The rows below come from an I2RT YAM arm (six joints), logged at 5 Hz.
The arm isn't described. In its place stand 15 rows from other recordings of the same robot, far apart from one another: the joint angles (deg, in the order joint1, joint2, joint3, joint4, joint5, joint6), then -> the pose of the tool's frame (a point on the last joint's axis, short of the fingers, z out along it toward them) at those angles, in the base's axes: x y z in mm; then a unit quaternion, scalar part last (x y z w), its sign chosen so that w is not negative.
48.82 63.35 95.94 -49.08 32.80 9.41 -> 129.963, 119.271, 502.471, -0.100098, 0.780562, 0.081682, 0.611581
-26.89 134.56 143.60 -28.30 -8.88 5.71 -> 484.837, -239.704, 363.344, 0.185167, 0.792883, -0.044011, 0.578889
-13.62 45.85 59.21 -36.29 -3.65 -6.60 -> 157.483, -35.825, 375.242, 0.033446, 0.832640, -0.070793, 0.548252
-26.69 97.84 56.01 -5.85 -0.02 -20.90 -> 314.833, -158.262, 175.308, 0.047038, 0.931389, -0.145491, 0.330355
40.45 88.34 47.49 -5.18 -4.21 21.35 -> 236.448, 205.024, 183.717, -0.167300, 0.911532, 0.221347, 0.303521
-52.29 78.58 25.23 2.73 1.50 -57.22 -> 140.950, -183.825, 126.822, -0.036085, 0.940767, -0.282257, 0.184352
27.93 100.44 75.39 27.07 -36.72 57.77 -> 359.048, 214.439, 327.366, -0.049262, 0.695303, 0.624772, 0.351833
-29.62 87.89 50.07 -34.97 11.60 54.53 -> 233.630, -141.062, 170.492, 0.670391, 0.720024, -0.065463, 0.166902
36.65 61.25 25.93 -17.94 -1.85 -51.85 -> 154.286, 116.225, 164.455, -0.665790, 0.676161, -0.026489, 0.314369
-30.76 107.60 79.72 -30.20 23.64 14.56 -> 337.126, -217.261, 213.121, 0.414533, 0.846724, -0.232899, 0.238701
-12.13 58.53 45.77 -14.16 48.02 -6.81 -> 211.083, -72.436, 298.793, 0.248746, 0.767815, -0.420680, 0.414263
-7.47 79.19 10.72 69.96 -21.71 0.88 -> 223.067, -15.967, 169.715, -0.084631, 0.693368, 0.090775, 0.709816
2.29 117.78 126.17 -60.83 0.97 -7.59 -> 443.145, 17.118, 355.302, -0.078810, 0.943446, -0.022890, 0.321209
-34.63 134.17 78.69 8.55 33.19 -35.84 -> 369.988, -279.207, 59.180, 0.095418, 0.892506, -0.419948, 0.134059
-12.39 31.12 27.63 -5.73 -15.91 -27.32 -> 147.650, -22.444, 277.578, -0.186920, 0.736278, -0.118822, 0.639404
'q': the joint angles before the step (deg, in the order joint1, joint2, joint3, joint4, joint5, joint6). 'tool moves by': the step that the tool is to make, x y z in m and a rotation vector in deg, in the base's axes. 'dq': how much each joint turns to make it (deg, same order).
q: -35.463, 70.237, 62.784, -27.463, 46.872, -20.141
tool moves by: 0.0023, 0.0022, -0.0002, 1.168, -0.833, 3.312
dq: 0.374, -0.274, -0.199, 0.426, -3.233, -0.698
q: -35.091, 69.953, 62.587, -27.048, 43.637, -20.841
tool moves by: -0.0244, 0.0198, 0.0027, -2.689, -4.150, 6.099
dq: -0.092, -9.234, -6.910, 5.219, -5.424, -3.958
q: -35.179, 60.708, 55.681, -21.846, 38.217, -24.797
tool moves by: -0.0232, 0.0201, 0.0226, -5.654, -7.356, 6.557
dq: 0.012, -8.897, -2.542, 4.855, -5.955, -3.340
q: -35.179, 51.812, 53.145, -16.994, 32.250, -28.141
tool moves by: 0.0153, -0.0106, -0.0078, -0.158, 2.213, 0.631
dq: 0.011, 4.007, -0.039, 3.284, -0.208, -1.796
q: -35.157, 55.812, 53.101, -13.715, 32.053, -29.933
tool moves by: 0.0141, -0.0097, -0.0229, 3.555, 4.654, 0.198
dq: 0.014, 4.398, -0.978, -0.572, -0.249, 0.181
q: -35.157, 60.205, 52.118, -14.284, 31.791, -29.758
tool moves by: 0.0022, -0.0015, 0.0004, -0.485, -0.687, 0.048
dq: 0.005, 0.467, -0.011, 1.329, -0.040, -0.020
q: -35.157, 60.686, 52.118, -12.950, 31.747, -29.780
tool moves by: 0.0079, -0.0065, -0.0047, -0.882, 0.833, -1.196
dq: 0.012, 2.406, 0.003, 2.661, 1.563, -0.803
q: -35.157, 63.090, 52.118, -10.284, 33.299, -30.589
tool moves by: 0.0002, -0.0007, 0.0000, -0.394, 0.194, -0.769
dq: -0.001, 0.173, 0.008, 0.319, 0.872, -0.153
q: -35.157, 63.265, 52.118, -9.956, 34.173, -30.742
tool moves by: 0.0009, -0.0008, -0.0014, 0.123, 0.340, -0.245
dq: 0.000, 0.350, -0.006, 0.008, 0.263, 0.000
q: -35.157, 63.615, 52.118, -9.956, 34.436, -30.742
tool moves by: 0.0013, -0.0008, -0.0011, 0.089, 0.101, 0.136
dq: 0.007, 0.361, -0.010, 0.261, -0.126, -0.041
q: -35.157, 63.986, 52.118, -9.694, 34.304, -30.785
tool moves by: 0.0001, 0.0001, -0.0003, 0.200, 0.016, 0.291
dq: -0.007, 0.004, 0.002, -0.148, -0.334, 0.040
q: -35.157, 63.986, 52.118, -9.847, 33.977, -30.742
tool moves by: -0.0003, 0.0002, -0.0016, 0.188, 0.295, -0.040
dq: 0.003, -0.034, -0.250, -0.134, 0.046, 0.001
